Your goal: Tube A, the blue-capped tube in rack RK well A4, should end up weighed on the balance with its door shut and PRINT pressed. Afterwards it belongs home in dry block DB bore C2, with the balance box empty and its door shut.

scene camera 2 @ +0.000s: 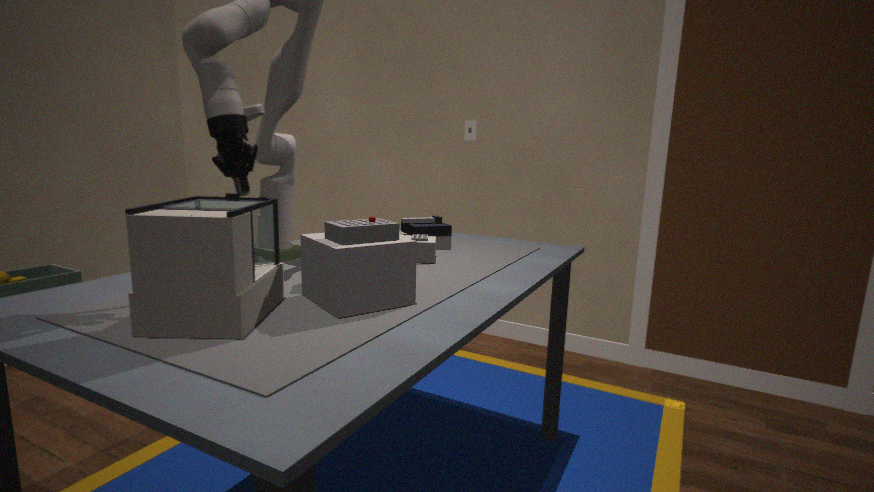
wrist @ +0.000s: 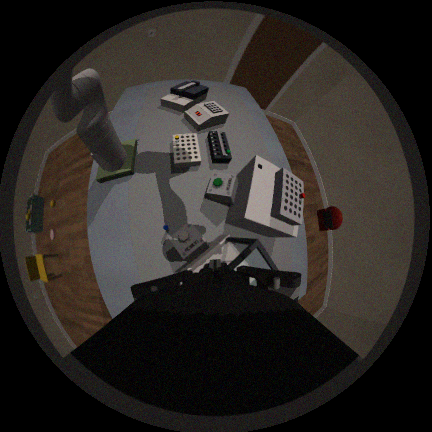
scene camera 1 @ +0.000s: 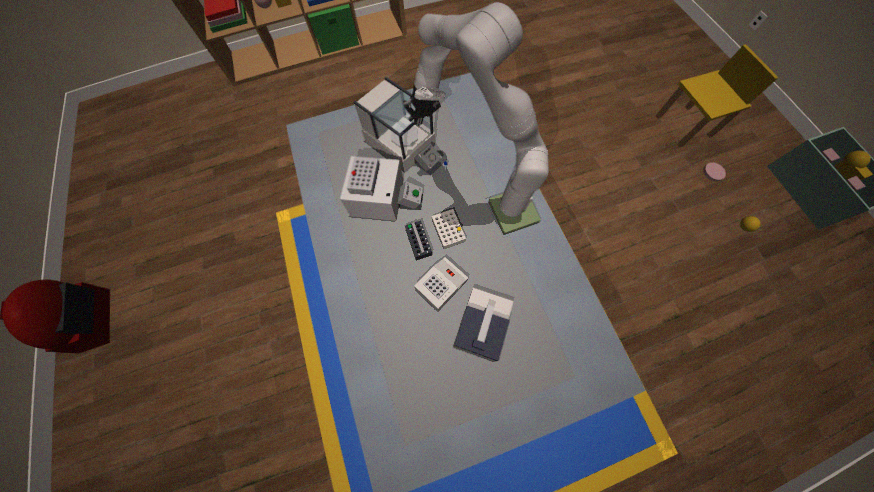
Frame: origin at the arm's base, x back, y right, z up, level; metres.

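Seen in the pictures: gripper, fingertip midpoint: [scene camera 2: 244, 195] [wrist: 215, 266] [scene camera 1: 417, 124]; arm's base at its link origin: [wrist: 115, 160] [scene camera 1: 511, 205].
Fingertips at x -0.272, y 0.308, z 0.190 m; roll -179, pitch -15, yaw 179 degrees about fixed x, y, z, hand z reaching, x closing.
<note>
Pixels of each thing's middle, then the offset from my fingertips to it. "spot": a spot on its surface instead.
- balance at the middle of its body: [scene camera 2: 224, 252] [wrist: 224, 284] [scene camera 1: 404, 130] dy +0.080, dx -0.040, dz -0.105 m
- balance's glass-sided box at a spot on its surface: [scene camera 1: 366, 125] spot: dy +0.141, dx -0.176, dz -0.099 m
- blue-capped tube at the middle of its body: [wrist: 166, 227] [scene camera 1: 445, 166] dy -0.067, dx +0.083, dz -0.193 m
- white rack at the middle of its body: [wrist: 185, 148] [scene camera 1: 448, 228] dy -0.327, dx +0.017, dz -0.201 m
- grey knobbed unit at a spot on its surface: [wrist: 192, 244] spot: dy -0.019, dx +0.018, dz -0.139 m
- green-button unit at the middle of its body: [scene camera 2: 348, 257] [wrist: 256, 194] [scene camera 1: 384, 187] dy -0.133, dx -0.169, dz -0.131 m
- black rack at the middle of its body: [scene camera 1: 418, 239] [wrist: 218, 145] dy -0.342, dx -0.101, dz -0.192 m
- dark-and-white device at the middle of its body: [scene camera 1: 484, 322] [scene camera 2: 416, 231] [wrist: 184, 92] dy -0.692, dx +0.029, dz -0.165 m
My gripper [scene camera 1: 419, 119] [scene camera 2: 242, 185] [wrist: 215, 266] is shut and empty, its fingertips close above the top rim of the balance [scene camera 2: 201, 262]. The balance's glass-sided box [scene camera 1: 366, 125] also shows in scene camera 1. I cannot tell its door's position. The blue-capped tube [scene camera 1: 445, 163] [wrist: 166, 227] is on the table side of the balance, beside a grey knobbed unit; its body is too faint to judge its tilt. The white rack [scene camera 1: 454, 242] [wrist: 186, 161] holds a yellow-capped tube. A white unit with a red display and bores [scene camera 1: 439, 300] [wrist: 206, 120] looks like the dry block. Labels are unreadable.
The grey knobbed unit [scene camera 1: 431, 157] [wrist: 192, 244] stands against the balance. A green-button unit [scene camera 1: 411, 200] [wrist: 220, 189] stands beside a white box [scene camera 1: 373, 209] [scene camera 2: 360, 278] bearing a red-capped tube's block. A black rack [scene camera 1: 421, 249] and a dark-and-white device [scene camera 1: 467, 333] stand farther along.
</note>
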